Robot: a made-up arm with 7 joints.
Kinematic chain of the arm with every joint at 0, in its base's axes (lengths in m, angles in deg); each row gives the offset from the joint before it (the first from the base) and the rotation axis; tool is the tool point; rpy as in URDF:
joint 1: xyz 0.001 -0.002 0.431 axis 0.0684 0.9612 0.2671
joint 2: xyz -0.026 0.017 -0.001 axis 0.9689 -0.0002 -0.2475
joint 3: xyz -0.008 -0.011 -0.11 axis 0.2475 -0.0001 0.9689
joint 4: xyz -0.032 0.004 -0.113 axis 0.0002 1 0
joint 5: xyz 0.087 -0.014 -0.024 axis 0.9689 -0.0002 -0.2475
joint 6: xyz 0.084 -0.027 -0.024 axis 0.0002 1 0
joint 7: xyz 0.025 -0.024 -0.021 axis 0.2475 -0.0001 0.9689
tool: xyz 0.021 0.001 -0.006 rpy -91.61 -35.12 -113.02
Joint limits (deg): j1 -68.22..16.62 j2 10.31..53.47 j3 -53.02..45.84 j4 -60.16..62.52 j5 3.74..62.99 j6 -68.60..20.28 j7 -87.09..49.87
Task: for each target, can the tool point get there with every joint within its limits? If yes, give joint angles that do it. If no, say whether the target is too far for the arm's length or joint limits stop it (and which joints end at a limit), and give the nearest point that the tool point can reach.
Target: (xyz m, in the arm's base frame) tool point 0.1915 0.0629 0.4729
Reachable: yes | joints -44.51 39.92 23.62 -50.48 47.14 10.19 6.19
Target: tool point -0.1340 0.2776 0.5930
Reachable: no: joint limits stop it (at a limit: joint 1, joint 2, joint 3, joint 5, joint 6) | nearest point 0.0854 0.1191 0.5530 | short by 0.274 m
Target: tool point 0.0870 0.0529 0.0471
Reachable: yes | joints -3.34 26.73 -17.57 30.54 23.92 -50.21 27.08
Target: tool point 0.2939 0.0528 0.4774
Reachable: yes | joints -61.60 23.55 21.83 -20.53 45.59 0.11 13.92
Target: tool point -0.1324 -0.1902 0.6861
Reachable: no: joint limits stop it (at a limit: joint 1, joint 2, joint 4, joint 5) | nearest point 0.0689 -0.1003 0.4620 | short by 0.314 m
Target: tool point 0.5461 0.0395 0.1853
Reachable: no: too far | nearest point 0.4203 0.0380 0.2252 | short by 0.132 m
